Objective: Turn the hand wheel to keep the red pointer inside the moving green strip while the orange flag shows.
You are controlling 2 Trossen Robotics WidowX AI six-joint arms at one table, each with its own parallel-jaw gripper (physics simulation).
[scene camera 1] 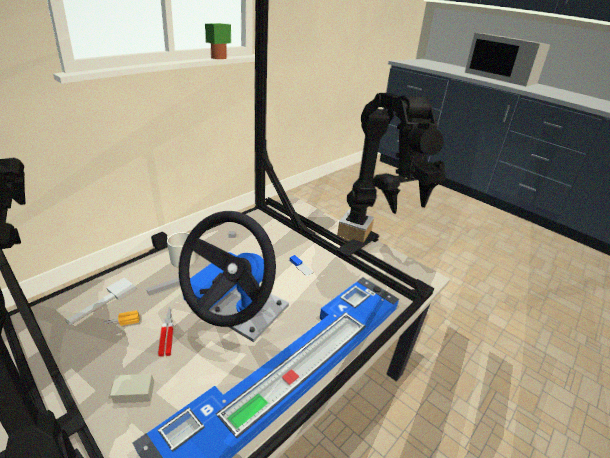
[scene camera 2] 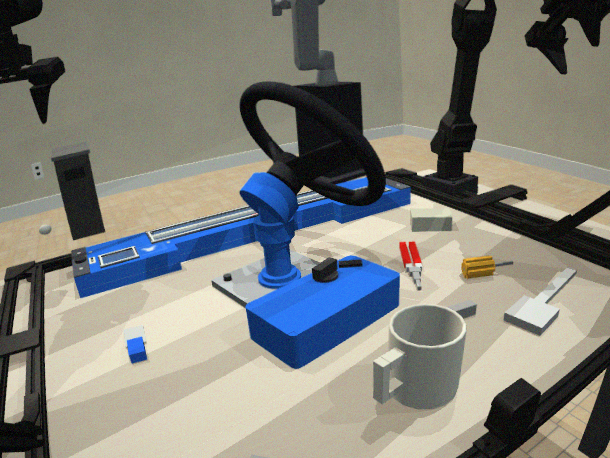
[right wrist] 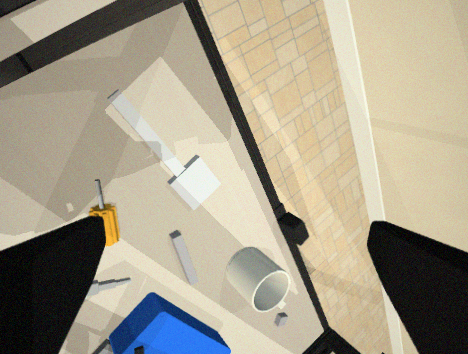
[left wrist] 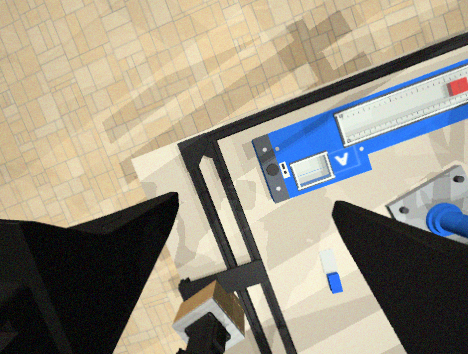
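Pixels of known places: left gripper, fingertip midpoint: [scene camera 1: 409, 210] [scene camera 2: 20, 126] [left wrist: 255, 203]; right gripper, fingertip midpoint: [scene camera 1: 20, 223] [scene camera 2: 578, 60] [right wrist: 239, 231]; left arm's base, link origin: [scene camera 1: 357, 218] [left wrist: 207, 332]; right arm's base, link origin: [scene camera 2: 450, 176].
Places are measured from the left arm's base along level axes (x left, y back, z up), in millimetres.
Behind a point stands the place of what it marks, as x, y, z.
The black hand wheel [scene camera 1: 270, 265] @[-20, -568, 174] [scene camera 2: 275, 91] @[-160, -497, 222] stands tilted on its blue post, with no gripper touching it. On the blue track unit, the red pointer [scene camera 1: 290, 376] @[83, -652, -41] [left wrist: 458, 86] @[86, -632, -40] lies outside the green strip [scene camera 1: 247, 411] @[47, -768, -41], up and to its right in scene camera 1. Flag window A [scene camera 1: 355, 296] @[121, -337, -41] [left wrist: 312, 170] @[121, -340, -41] and flag window B [scene camera 1: 180, 429] @[-44, -866, -41] show grey-white, with no orange. My left gripper [scene camera 1: 409, 209] @[194, -241, 216] [left wrist: 255, 203] @[194, -241, 216] is open and empty, high beyond the track's A end. My right gripper [scene camera 2: 580, 59] @[-478, -815, 256] [right wrist: 239, 231] @[-478, -815, 256] is open and empty, high above the table's far side from it.
A blue box [scene camera 2: 320, 315] sits behind the wheel, near a grey mug [scene camera 2: 430, 365] @[-455, -395, -17] [right wrist: 250, 275] @[-431, -468, -19]. Red pliers [scene camera 1: 165, 340] @[-245, -703, -71], an orange screwdriver [scene camera 1: 129, 318] @[-361, -708, -54], a pale block [scene camera 1: 131, 388] @[-199, -849, -51] and a blue-and-white piece [scene camera 2: 136, 348] @[-122, -243, -65] lie around. Black rails edge the table.
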